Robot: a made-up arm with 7 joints.
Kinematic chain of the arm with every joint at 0, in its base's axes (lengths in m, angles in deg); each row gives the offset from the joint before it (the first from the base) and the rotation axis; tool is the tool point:
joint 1: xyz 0 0 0 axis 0 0.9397 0.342
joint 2: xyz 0 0 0 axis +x
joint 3: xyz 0 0 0 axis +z
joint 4: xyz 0.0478 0 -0.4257 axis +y
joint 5: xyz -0.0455 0 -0.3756 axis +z
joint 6: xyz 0 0 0 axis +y
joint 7: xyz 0 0 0 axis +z
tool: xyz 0 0 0
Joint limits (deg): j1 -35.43..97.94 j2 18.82..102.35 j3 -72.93..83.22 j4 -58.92..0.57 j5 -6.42..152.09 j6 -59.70..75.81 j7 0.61..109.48
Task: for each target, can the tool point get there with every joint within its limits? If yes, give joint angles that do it. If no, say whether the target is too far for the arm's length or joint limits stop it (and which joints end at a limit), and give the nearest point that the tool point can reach.
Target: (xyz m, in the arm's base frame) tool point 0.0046 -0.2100 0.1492
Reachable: no: joint limits stop it (at a limit: joint 1, joint 2, joint 3, joint 4) | nearest point -0.6594 -0.3199 -0.1277 | short by 0.728 m
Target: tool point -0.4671 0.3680 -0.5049
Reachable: yes | joints 56.20 43.22 -27.72 -42.87 26.55 -30.47 23.56
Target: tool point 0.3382 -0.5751 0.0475
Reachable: no: joint limits stop it (at a limit: joint 1, joint 2, joint 4) | nearest point 0.5536 -0.1281 -0.4801 | short by 0.724 m
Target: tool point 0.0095 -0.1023 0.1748
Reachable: no: joint limits stop it (at a limit: joint 1, joint 2, joint 4) | nearest point 0.0755 0.5539 0.4909 | short by 0.731 m
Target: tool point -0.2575 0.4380 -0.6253
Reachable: yes | joints 22.81 32.89 21.19 -7.54 70.10 43.61 67.43
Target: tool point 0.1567 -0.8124 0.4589
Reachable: no: too far | nearest point -0.6594 -0.3199 -0.1277 | short by 1.119 m
